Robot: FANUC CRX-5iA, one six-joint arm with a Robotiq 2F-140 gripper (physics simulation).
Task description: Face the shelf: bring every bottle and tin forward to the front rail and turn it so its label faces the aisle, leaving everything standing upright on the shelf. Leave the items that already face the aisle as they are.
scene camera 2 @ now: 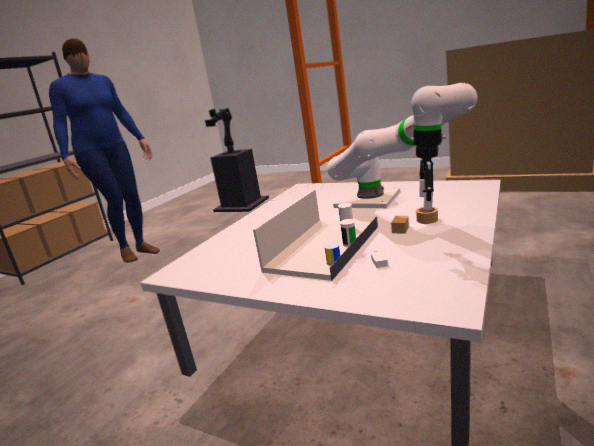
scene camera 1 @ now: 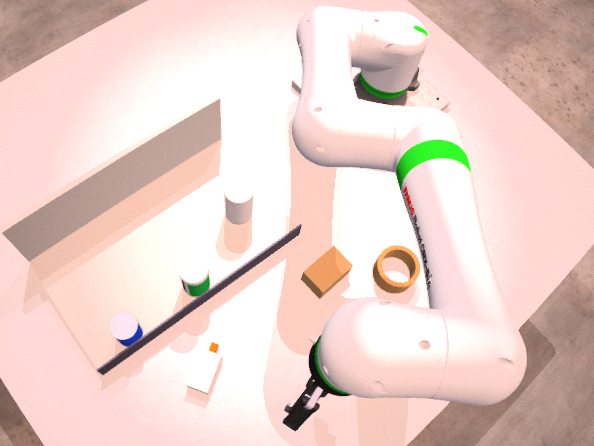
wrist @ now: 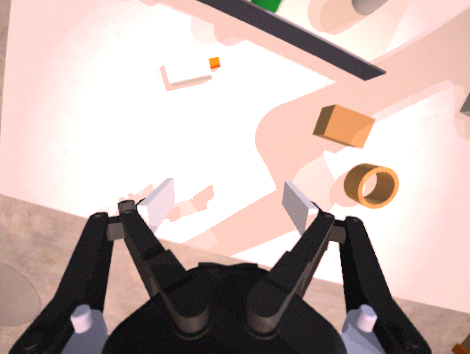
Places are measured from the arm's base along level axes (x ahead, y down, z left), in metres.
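Where they show: gripper, fingertip midpoint: (scene camera 2: 425,203) (wrist: 229,191); arm's base, link origin: (scene camera 2: 370,194) (scene camera 1: 378,93).
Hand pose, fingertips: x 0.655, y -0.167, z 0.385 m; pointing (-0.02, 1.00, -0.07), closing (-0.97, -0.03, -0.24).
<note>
Each offset is from my fingertips to the centre of the thing. "*": to the spot under its first point.
A blue tin @(dy +0.135, dx +0.181, dz -0.318 m) (scene camera 1: 132,337) (scene camera 2: 332,254) stands upright close behind the dark front rail @(dy +0.172, dx +0.019, dz -0.274 m) (scene camera 1: 240,272) (scene camera 2: 356,246) (wrist: 300,40); its blue side is towards the rail, and yellow shows on another side in scene camera 2. A white-topped bottle @(dy +0.120, dx +0.011, dz -0.307 m) (scene camera 1: 198,286) (scene camera 2: 348,233) (wrist: 266,4) with a green side towards the rail and black on another side stands close behind the rail. A white-grey cylinder @(dy +0.115, dx -0.166, dz -0.371 m) (scene camera 1: 239,209) (scene camera 2: 345,212) (wrist: 369,4) stands upright, set back from the rail, its rail side plain. My gripper (scene camera 1: 295,419) (scene camera 2: 427,204) (wrist: 229,191) is open and empty, outside the rail, above the table.
The shelf's grey back wall (scene camera 1: 125,175) (scene camera 2: 287,230) stands behind the items. Outside the rail lie a white block @(dy +0.179, dx +0.109, dz -0.166 m) (scene camera 1: 205,374) (scene camera 2: 379,260) (wrist: 188,71), a small orange cube @(* dy +0.173, dx +0.071, dz -0.183 m) (scene camera 1: 214,347) (wrist: 214,62), a wooden block @(dy +0.168, dx -0.210, dz -0.141 m) (scene camera 1: 327,270) (scene camera 2: 399,225) (wrist: 347,126) and a wooden ring @(dy +0.168, dx -0.328, dz -0.041 m) (scene camera 1: 381,285) (scene camera 2: 427,217) (wrist: 353,185).
</note>
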